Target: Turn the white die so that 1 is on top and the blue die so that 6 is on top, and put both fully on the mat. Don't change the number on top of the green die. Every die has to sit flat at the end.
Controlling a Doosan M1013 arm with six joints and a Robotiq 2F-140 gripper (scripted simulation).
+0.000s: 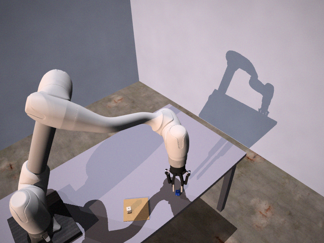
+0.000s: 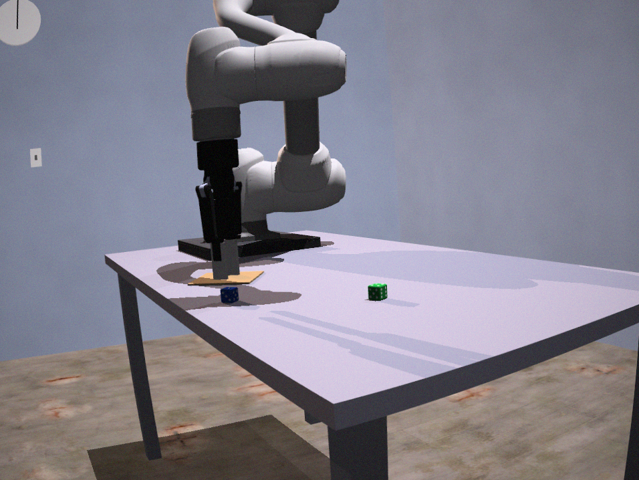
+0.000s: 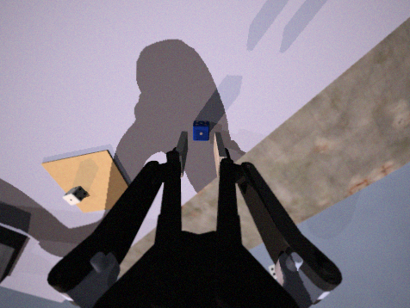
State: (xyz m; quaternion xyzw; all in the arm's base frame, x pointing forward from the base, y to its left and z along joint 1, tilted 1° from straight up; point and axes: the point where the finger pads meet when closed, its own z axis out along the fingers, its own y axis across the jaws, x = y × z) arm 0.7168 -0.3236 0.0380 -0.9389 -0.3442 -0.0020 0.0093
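Right now my hand is 7 cm above the blue die. The rest, counted from my hand: green die (18 cm ahead, 20 cm to the left, 7 cm below); then white die (27 cm behind, 10 cm to the left, 6 cm below); then tan mat (24 cm behind, 9 cm to the left, 8 cm below).
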